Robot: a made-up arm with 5 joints. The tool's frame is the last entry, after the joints. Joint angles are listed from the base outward. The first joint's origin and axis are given. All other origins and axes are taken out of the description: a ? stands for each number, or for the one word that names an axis. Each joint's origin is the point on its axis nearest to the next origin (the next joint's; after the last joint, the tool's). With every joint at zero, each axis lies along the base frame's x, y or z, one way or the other. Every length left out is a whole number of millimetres.
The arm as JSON. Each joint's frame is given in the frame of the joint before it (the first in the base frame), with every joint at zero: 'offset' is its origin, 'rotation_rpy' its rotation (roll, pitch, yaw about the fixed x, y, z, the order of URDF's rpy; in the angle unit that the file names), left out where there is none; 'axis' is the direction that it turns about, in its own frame. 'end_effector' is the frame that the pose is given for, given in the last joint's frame.
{
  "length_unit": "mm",
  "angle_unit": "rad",
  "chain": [
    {
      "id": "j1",
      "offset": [
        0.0,
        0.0,
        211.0
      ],
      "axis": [
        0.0,
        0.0,
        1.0
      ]
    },
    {
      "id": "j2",
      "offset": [
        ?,
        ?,
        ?
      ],
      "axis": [
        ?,
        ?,
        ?
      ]
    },
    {
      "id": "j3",
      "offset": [
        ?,
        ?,
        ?
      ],
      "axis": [
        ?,
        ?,
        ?
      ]
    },
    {
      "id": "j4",
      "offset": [
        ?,
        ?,
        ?
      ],
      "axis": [
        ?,
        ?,
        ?
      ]
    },
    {
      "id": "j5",
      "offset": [
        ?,
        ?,
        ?
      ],
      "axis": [
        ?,
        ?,
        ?
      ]
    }
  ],
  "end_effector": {
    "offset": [
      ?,
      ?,
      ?
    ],
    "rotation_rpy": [
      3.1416,
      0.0,
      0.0
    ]
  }
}
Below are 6 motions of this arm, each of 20 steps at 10 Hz.
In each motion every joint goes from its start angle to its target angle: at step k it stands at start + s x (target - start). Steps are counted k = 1, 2, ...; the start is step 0. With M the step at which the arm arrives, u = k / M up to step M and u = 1 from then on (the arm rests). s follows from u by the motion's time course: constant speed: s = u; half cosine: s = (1 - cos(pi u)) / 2; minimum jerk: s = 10 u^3 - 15 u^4 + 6 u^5.
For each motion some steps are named. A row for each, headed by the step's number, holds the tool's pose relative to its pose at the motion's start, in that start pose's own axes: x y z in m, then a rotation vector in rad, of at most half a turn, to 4 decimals.
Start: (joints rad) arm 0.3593 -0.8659 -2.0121 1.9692 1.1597
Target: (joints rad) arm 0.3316 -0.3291 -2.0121 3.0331 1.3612
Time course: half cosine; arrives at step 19
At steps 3, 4, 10, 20:
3: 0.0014 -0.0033 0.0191 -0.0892 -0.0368 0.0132
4: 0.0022 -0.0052 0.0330 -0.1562 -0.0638 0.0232
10: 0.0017 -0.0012 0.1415 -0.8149 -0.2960 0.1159
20: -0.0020 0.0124 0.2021 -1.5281 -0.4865 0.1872

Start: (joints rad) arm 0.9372 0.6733 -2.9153 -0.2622 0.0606
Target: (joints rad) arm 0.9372 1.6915 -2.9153 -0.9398 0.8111
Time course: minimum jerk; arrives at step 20
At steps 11, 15, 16, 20:
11: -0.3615 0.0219 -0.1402 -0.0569 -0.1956 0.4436
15: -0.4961 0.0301 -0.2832 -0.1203 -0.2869 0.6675
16: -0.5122 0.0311 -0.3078 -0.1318 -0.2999 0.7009
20: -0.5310 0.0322 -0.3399 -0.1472 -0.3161 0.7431

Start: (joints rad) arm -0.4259 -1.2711 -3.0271 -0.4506 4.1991
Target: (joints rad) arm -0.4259 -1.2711 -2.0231 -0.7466 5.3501
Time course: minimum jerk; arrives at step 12
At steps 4, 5, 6, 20:
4: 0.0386 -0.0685 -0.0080 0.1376 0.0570 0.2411
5: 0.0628 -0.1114 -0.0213 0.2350 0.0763 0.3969
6: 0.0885 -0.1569 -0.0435 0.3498 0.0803 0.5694
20: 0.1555 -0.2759 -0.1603 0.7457 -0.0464 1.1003

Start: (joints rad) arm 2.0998 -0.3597 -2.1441 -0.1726 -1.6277
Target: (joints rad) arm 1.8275 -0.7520 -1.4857 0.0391 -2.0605
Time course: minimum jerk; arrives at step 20
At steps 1, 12, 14, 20:
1: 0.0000 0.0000 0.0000 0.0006 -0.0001 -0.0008
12: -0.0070 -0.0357 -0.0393 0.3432 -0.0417 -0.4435
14: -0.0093 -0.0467 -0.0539 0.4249 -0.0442 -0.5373
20: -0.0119 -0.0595 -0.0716 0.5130 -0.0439 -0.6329

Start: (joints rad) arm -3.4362 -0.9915 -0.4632 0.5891 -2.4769
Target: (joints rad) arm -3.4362 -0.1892 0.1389 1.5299 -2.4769
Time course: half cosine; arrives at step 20
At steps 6, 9, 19, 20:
6: 0.0645 -0.0506 0.0914 0.2981 0.3805 0.0000
9: 0.1493 -0.1170 0.1360 0.6101 0.7786 0.0000
19: 0.3188 -0.2498 0.0197 1.4377 1.8346 0.0000
20: 0.3195 -0.2503 0.0173 1.4466 1.8459 0.0000

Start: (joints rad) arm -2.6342 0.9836 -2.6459 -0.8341 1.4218
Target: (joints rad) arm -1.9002 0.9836 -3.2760 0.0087 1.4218
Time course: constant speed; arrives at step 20
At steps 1, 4, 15, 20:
1: -0.0201 -0.0099 0.0061 -0.0072 -0.0236 0.0292
4: -0.0784 -0.0441 0.0200 -0.0285 -0.0961 0.1154
15: -0.2502 -0.2128 0.0178 -0.0995 -0.3844 0.4125
20: -0.2971 -0.3017 -0.0064 -0.1263 -0.5266 0.5373

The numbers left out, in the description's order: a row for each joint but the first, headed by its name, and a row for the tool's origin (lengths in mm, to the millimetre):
j2: xyz 0.0 0.0 0.0, axis 0.0 1.0 0.0
j3: xyz 60.0 0.0 320.0, axis 0.0 1.0 0.0
j4: xyz 66.0 0.0 -293.0, axis 0.0 1.0 0.0
j5: xyz 95.0 0.0 -121.0, axis 0.0 0.0 -1.0
tool: xyz 0.0 0.0 0.0

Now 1 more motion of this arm.
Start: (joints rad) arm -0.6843 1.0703 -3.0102 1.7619 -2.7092
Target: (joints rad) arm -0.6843 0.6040 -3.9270 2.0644 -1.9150
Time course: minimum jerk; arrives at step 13
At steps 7, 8, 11, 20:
7: 0.1252 -0.0578 -0.3207 -0.3818 -0.4925 0.4395
8: 0.1785 -0.0824 -0.3771 -0.5079 -0.5863 0.5348
11: 0.2954 -0.1363 -0.4546 -0.7840 -0.7343 0.6980
20: 0.3088 -0.1425 -0.4604 -0.8166 -0.7476 0.7138

